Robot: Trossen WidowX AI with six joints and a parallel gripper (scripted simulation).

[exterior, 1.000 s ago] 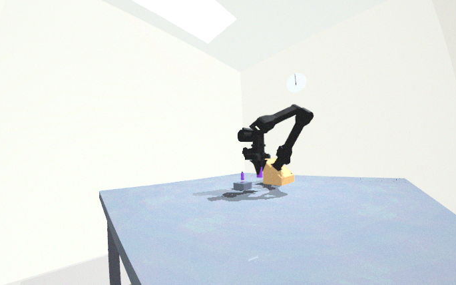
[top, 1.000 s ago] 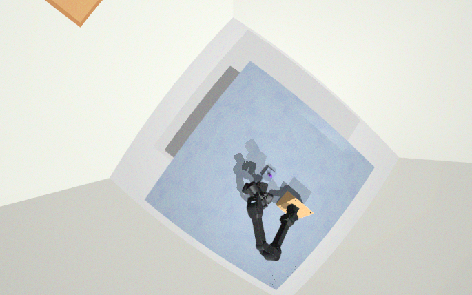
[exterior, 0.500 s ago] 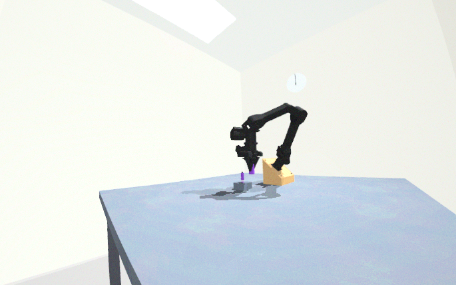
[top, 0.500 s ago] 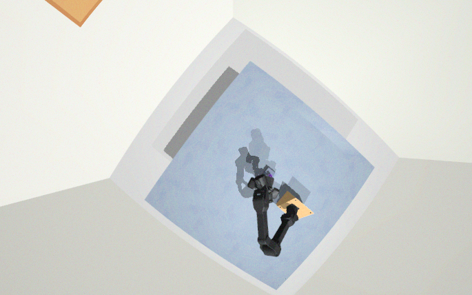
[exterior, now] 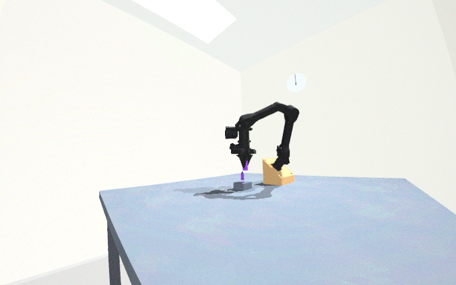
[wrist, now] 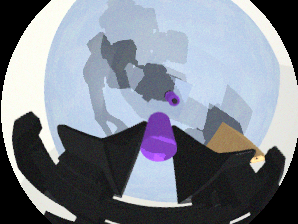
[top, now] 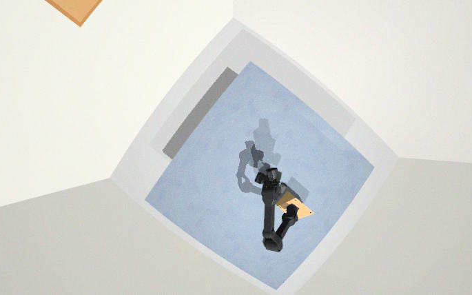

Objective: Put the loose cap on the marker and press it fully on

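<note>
Right now my gripper tip is 100 mm above the grey holder block, 30 mm to the left of it and 10 mm past it. From my gripper tip the other things lie so: purple cap (10 mm above).
</note>
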